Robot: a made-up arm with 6 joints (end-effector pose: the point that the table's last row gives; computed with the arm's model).
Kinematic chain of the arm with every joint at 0, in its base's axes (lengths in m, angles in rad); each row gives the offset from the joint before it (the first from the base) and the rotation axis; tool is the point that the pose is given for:
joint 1: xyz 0 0 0.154 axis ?
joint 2: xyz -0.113 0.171 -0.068 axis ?
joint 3: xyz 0 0.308 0.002 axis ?
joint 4: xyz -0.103 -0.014 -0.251 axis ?
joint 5: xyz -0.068 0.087 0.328 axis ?
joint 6: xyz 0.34 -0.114 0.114 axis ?
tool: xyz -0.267 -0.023 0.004
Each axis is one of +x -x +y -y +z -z.
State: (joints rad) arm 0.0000 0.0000 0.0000 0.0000 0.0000 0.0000
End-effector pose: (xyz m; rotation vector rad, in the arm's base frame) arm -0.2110 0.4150 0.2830 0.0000 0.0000 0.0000
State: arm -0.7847 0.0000 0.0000 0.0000 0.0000 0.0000
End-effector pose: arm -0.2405 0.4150 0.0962 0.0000 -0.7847 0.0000
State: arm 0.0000 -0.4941 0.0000 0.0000 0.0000 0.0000
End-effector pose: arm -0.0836 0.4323 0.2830 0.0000 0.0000 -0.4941
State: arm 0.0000 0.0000 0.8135 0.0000 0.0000 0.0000
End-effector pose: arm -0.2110 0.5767 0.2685 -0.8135 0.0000 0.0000
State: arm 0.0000 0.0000 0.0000 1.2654 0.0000 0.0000
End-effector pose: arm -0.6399 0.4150 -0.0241 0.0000 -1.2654 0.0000
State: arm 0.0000 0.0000 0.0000 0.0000 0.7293 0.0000
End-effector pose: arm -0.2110 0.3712 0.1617 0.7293 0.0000 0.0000
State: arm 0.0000 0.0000 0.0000 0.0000 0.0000 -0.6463
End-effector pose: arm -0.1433 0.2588 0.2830 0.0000 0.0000 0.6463
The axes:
joint 1: +y
joint 2: +z
joint 3: -x
joint 4: -y
joint 5: +x
joint 6: -z

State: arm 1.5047 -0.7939 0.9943 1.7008 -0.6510 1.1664
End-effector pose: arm -0.3649 0.7231 0.3474 -0.9643 -0.7520 0.0236
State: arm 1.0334 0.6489 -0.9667 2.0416 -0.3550 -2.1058
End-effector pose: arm -0.7270 -0.0715 0.7937 -0.2027 -0.4811 1.0634
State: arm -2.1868 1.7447 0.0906 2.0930 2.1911 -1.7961
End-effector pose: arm 0.3346 -0.1569 -0.3060 -0.2600 -1.2395 -0.9281
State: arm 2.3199 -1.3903 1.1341 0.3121 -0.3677 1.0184
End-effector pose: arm -0.4111 0.3867 -0.0149 -2.5249 0.8091 1.0707
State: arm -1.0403 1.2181 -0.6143 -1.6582 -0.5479 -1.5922
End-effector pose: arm 0.3695 0.8090 -0.5409 -0.7483 2.0261 2.1441
